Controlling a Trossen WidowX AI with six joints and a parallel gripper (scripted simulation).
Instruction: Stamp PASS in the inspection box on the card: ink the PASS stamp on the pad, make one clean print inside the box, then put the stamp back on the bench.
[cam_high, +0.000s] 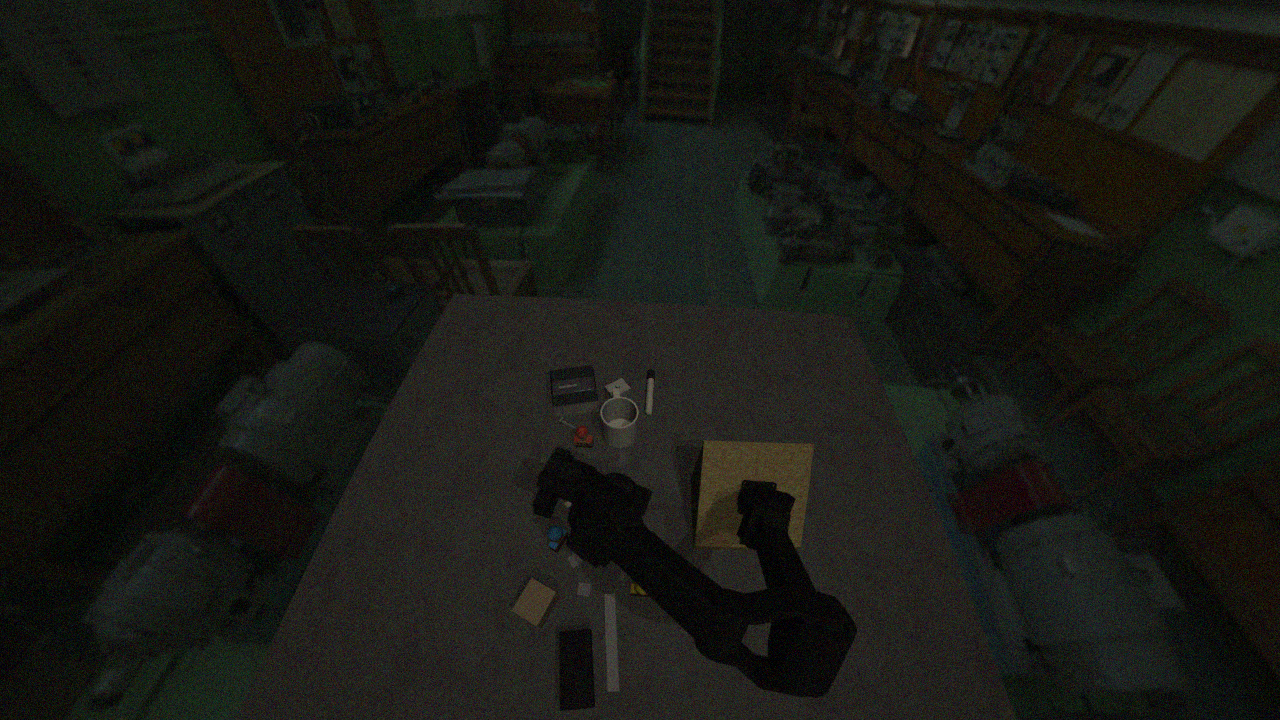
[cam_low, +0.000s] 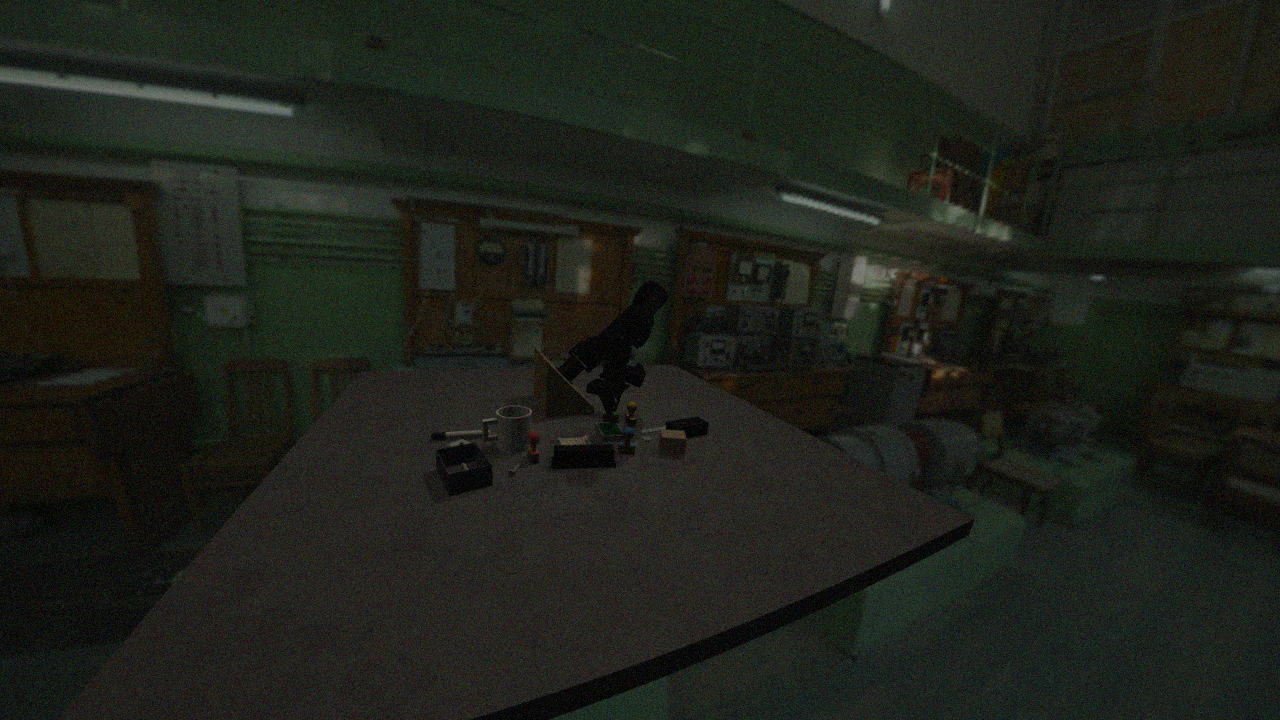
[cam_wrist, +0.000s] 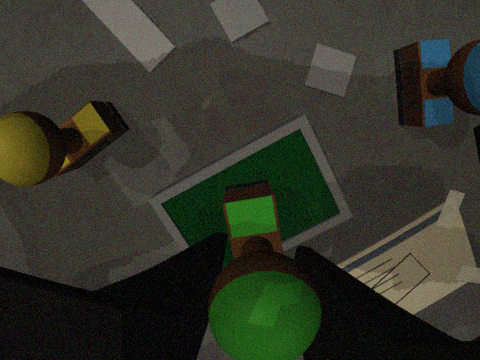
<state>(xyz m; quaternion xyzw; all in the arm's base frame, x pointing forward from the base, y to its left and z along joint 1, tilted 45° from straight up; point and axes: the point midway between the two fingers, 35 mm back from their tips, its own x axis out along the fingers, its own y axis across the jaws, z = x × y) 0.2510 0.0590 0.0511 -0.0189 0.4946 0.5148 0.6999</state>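
Now: gripper tip 6 cm above the ink pad. From my gripper tip the other things lie so: yellow stamp 6 cm behind, 8 cm to the left, 4 cm below; green stamp right at my gripper tip; blue stamp 11 cm ahead, 1 cm to the left, 4 cm below.
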